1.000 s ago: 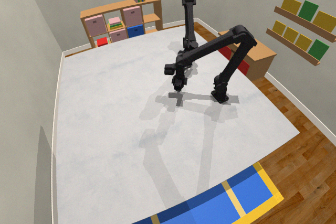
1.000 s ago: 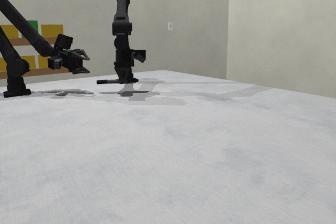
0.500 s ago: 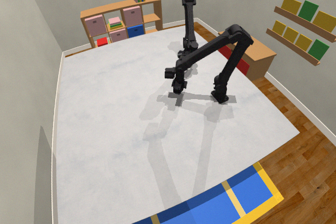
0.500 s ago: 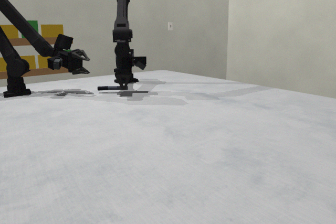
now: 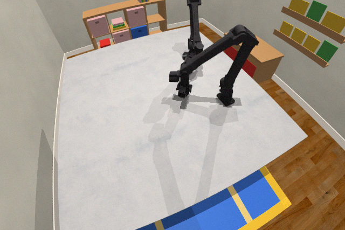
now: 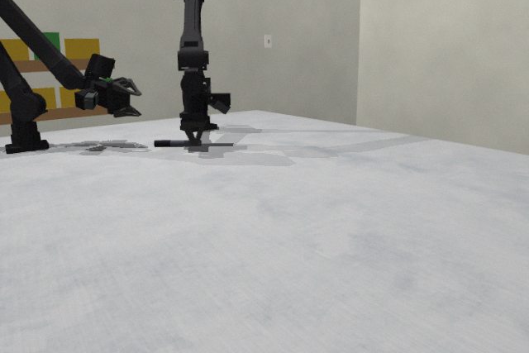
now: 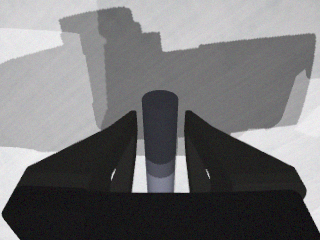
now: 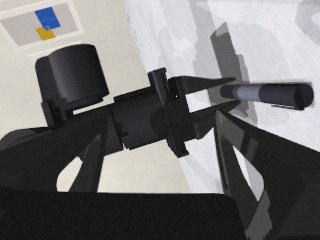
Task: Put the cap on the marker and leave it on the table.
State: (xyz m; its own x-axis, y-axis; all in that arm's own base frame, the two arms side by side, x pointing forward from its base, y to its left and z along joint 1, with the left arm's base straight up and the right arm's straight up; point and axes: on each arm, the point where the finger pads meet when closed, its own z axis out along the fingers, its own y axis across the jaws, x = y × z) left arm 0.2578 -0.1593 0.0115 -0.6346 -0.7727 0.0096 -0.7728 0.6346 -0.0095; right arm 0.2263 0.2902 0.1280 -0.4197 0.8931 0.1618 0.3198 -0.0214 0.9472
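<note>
The marker lies 30 mm behind my left hand and 40 mm to the right of it. From my left hand the other things lie so: black cap: 50 mm behind, 80 mm to the right.
</note>
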